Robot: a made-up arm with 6 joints.
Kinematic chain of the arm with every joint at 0, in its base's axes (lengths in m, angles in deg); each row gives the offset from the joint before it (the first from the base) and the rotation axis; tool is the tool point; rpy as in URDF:
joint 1: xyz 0 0.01 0.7 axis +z
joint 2: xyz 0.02 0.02 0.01 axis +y
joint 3: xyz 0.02 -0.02 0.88 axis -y
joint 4: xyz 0 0 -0.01 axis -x
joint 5: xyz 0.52 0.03 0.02 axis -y
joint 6: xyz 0 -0.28 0.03 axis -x
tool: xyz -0.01 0.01 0 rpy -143.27 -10.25 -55.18
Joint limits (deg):
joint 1: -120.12..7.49
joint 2: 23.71..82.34
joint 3: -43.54..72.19
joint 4: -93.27..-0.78
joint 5: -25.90..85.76
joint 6: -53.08..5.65
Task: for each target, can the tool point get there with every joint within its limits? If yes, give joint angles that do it. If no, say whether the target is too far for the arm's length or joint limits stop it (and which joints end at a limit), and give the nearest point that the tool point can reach.
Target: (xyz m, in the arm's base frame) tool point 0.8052 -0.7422 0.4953
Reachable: yes | joints -33.84 71.73 27.70 -54.49 36.51 -42.00
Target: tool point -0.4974 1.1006 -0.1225
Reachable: no: joint limits stop it (at a limit: joint 1, joint 2, joint 3, joint 5, joint 6) | nearest point -0.4024 -0.2833 0.4740 | short by 1.510 m
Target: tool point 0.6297 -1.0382 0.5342
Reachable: yes | joints -48.07 75.21 35.10 -26.19 37.80 0.69
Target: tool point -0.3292 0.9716 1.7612
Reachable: no: joint limits stop it (at a limit: joint 1, joint 2, joint 3, joint 4, joint 5, joint 6) | nearest point 0.3407 0.0559 0.9654 | short by 1.386 m
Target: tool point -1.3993 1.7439 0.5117
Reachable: no: too far | nearest point -0.4277 -0.2930 0.4588 | short by 2.257 m
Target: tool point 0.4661 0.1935 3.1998
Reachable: no: too far | nearest point 0.7339 -0.1404 1.9327 | short by 1.337 m
